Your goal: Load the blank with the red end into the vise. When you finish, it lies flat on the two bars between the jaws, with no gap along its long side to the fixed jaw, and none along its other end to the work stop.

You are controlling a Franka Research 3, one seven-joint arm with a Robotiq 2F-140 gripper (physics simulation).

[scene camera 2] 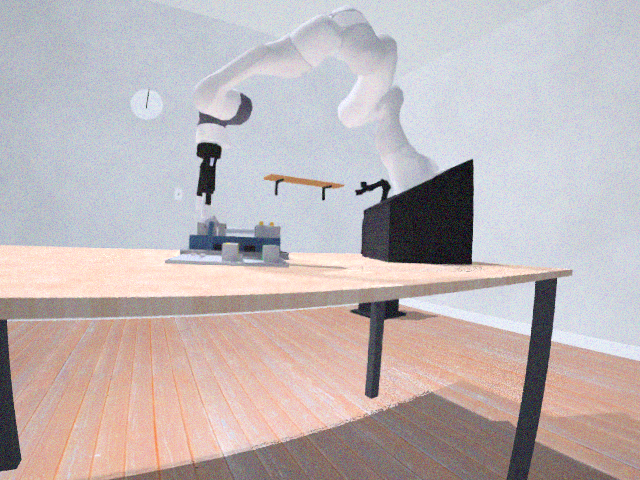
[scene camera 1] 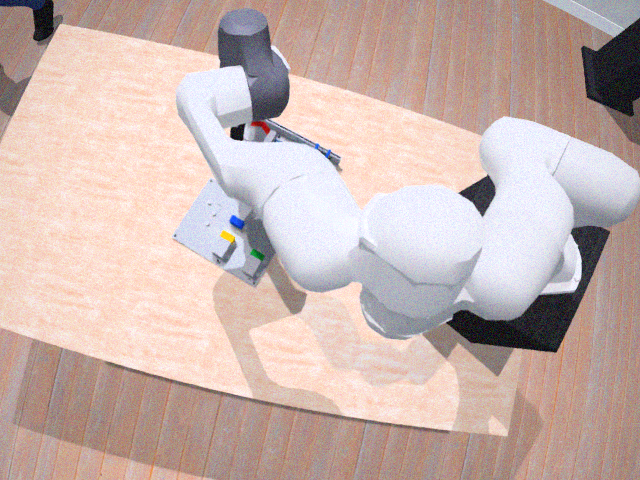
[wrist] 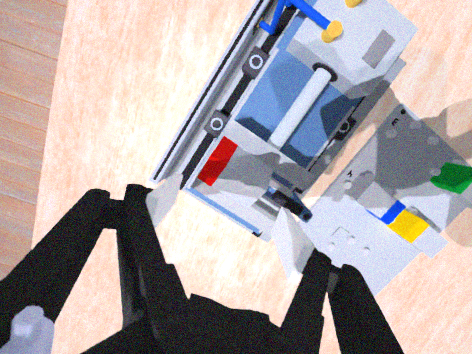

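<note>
The blank's red end (scene camera 1: pixel 261 125) (wrist: pixel 217 161) shows at the left side of the vise (scene camera 2: pixel 199 242) (wrist: pixel 272 95), near its lower end in the wrist view. Its grey body runs right from there, partly in shadow, towards the dark arm of the work stop (wrist: pixel 295 204). Whether it lies flat on the bars, and any gap to the fixed jaw or the stop, I cannot tell. My gripper (scene camera 2: pixel 202 209) (wrist: pixel 228 205) is open and empty, pointing down above the vise's lower end. Its pale fingertips stand wide apart, one on each side of that end.
A grey plate (scene camera 1: pixel 191 227) (wrist: pixel 375 270) lies beside the vise. It carries blocks with yellow (scene camera 1: pixel 227 236) (wrist: pixel 409 225), blue (scene camera 1: pixel 236 222) (wrist: pixel 393 212) and green (scene camera 1: pixel 256 254) (wrist: pixel 452 177) ends. A blue handle (wrist: pixel 315 15) and yellow knobs (wrist: pixel 332 31) are at the vise's far end.
</note>
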